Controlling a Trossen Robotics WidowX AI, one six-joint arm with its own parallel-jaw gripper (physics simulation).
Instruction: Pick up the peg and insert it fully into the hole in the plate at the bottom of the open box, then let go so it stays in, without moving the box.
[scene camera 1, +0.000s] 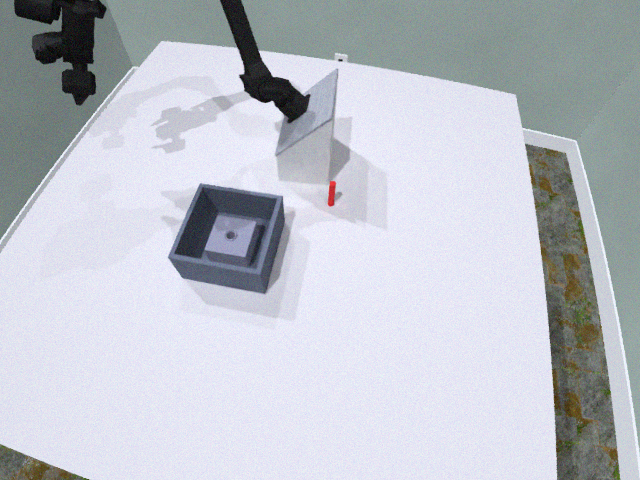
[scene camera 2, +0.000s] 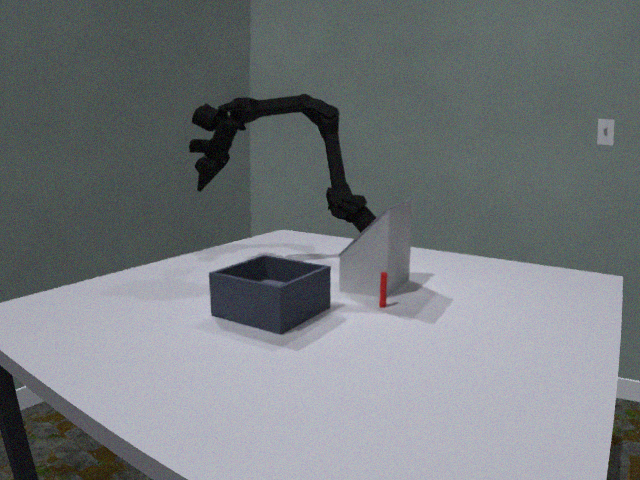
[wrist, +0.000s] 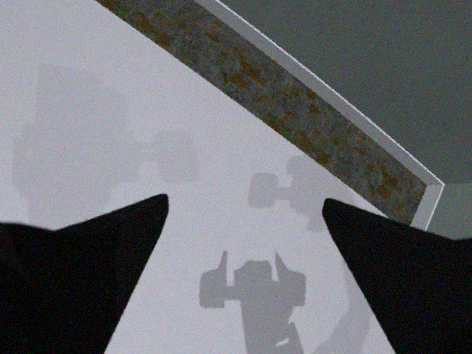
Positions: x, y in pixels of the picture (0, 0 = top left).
Labels:
My gripper (scene camera 1: 78, 90): 0.97 m from the lens. A blue-grey box (scene camera 1: 187, 255) is 0.81 m from the lens. A pale plate (scene camera 1: 232, 241) is 0.78 m from the lens.

